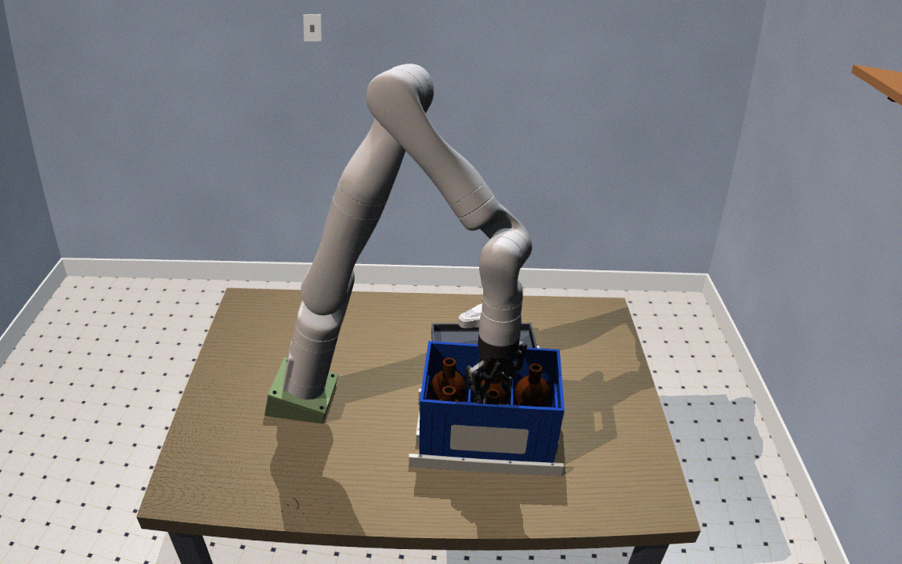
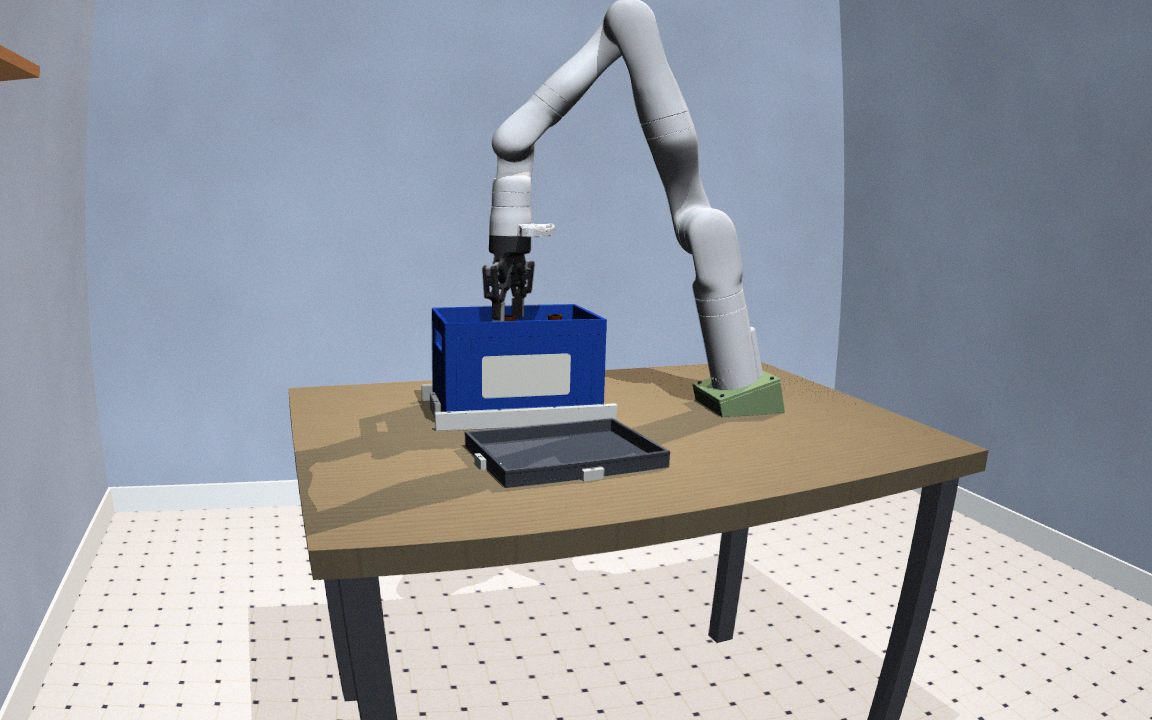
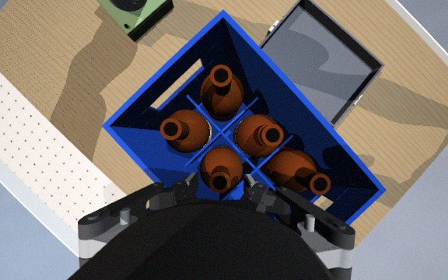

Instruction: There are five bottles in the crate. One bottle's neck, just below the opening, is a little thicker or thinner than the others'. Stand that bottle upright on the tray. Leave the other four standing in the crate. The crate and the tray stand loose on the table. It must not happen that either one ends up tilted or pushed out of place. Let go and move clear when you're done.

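My hand is 40 mm to the right of the blue crate and 90 mm above it. Round my hand: dark grey tray (30 mm ahead, 320 mm to the left, 160 mm below).
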